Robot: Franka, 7 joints.
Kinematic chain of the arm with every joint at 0, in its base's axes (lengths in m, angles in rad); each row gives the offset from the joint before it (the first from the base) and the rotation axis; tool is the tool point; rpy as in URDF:
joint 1: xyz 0 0 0.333 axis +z
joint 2: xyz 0 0 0 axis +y
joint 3: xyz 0 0 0.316 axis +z
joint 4: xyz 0.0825 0 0 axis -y
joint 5: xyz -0.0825 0 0.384 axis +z
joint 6: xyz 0 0 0 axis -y
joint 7: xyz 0.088 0 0 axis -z
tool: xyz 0 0 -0.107 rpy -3.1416 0 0
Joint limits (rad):
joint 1: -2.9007..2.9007
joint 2: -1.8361..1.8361
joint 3: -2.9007..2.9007
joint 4: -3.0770..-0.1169
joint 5: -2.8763..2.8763
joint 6: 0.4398..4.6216
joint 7: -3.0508..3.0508
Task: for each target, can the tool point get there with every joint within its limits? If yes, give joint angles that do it. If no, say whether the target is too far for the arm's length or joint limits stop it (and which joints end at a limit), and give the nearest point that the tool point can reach.
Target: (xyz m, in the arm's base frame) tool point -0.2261 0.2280 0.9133
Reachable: yes | joints 0.5904 0.4939 2.0763 -1.2622 1.3429 0.8995 0.6547
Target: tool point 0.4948 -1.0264 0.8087
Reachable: no: too far | nearest point 0.3438 -0.7131 0.6635 | short by 0.377 m
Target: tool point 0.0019 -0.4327 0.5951
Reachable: yes | joints -0.1285 -1.2364 -1.1702 -2.4417 2.1664 1.7044 2.1952
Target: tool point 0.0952 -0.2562 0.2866
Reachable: yes | joints 0.2134 -0.9378 -1.4371 -2.5832 -0.3828 1.1094 -1.5027
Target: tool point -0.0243 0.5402 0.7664
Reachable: yes | joints -2.4172 -1.2679 -1.0974 -1.6848 -0.6937 3.7923 -0.4909
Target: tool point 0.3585 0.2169 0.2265
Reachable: yes | joints -0.7887 0.1558 1.3121 -2.6111 0.8201 2.5139 -0.2087
